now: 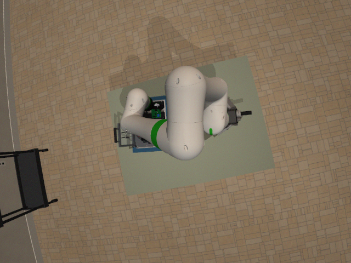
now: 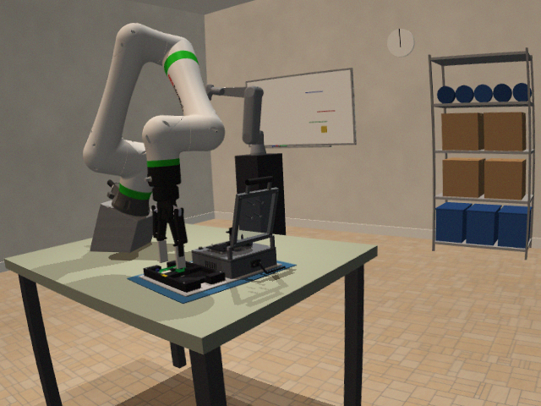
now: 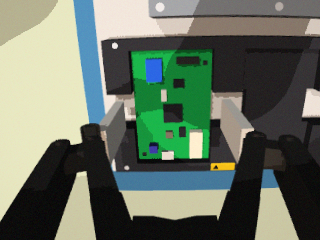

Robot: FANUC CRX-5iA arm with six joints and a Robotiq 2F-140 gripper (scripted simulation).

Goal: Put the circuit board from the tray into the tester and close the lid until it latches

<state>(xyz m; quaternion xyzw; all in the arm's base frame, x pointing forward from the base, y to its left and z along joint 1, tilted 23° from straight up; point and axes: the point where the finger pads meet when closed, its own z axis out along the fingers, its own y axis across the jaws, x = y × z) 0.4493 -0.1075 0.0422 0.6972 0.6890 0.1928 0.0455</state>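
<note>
My gripper is now 40 mm above the green circuit board. Also, from my hand: lid (180 mm ahead, 170 mm to the left, 120 mm above).
</note>
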